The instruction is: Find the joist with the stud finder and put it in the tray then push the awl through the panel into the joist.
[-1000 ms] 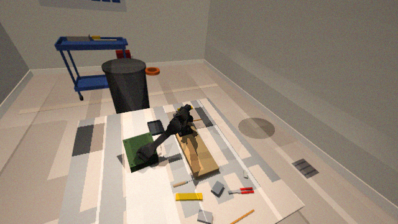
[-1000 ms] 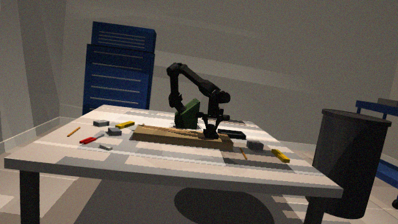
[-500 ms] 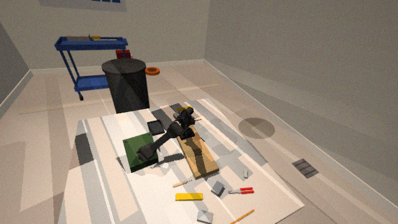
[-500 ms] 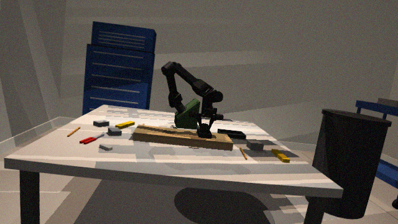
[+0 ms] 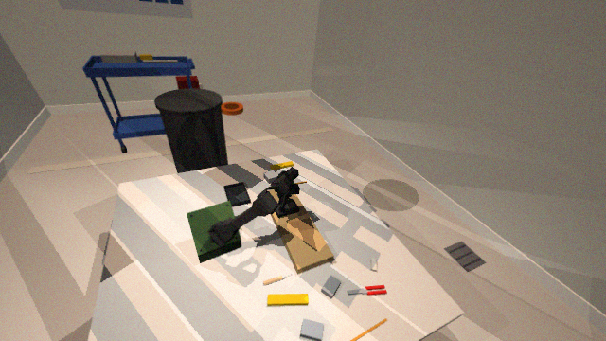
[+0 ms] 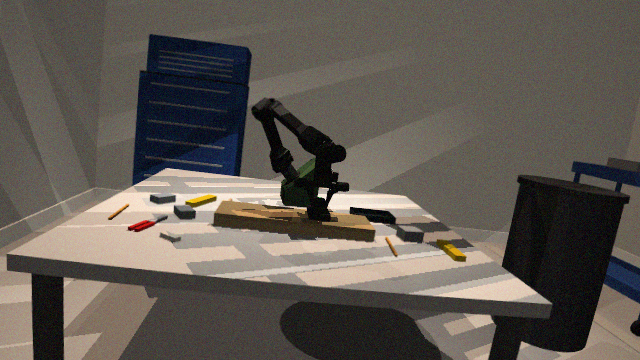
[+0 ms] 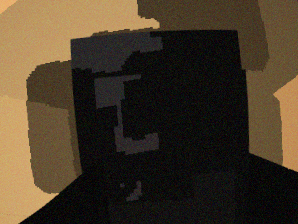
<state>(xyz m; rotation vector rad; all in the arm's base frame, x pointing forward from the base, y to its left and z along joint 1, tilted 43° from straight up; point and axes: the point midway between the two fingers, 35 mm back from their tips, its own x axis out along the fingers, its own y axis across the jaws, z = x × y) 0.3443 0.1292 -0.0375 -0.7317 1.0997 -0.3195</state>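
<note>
My gripper tip is now 25 cm past the black tray, 22 cm to the right of it and 5 cm above it. Also, from my gripper tip: awl 34 cm to the right, 13 cm behind, 6 cm below; then stud finder 2 cm behind, 2 cm above.
</note>
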